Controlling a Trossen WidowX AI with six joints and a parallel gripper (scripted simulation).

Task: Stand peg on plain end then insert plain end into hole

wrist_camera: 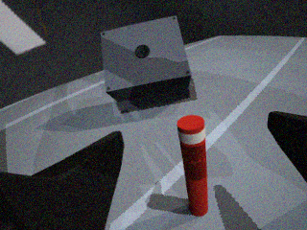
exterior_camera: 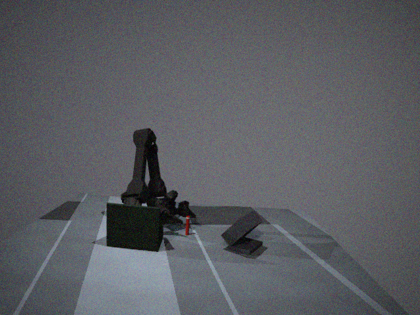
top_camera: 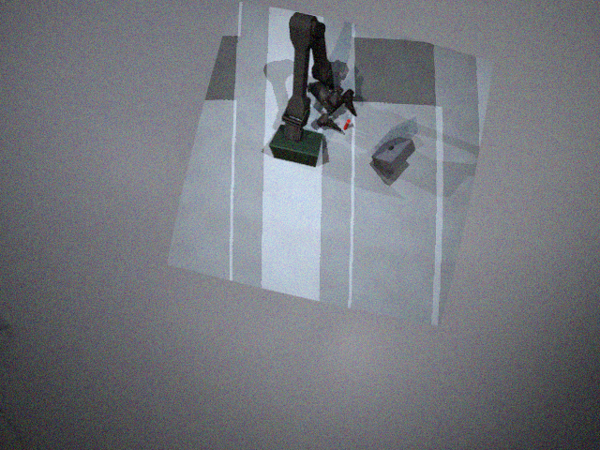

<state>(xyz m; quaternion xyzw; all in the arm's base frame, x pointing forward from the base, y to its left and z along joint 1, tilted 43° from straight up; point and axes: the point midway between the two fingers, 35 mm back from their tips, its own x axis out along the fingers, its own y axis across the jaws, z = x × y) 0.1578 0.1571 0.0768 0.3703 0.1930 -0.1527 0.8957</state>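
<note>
Now: the red peg 10 mm to the left of my gripper tip, 10 mm below it and 10 mm behind it. From my gripper tip the other things lie so: grey sloped panel: 220 mm ahead, 50 mm to the right; then dark base plate: 240 mm ahead, 60 mm to the right, 60 mm below.
</note>
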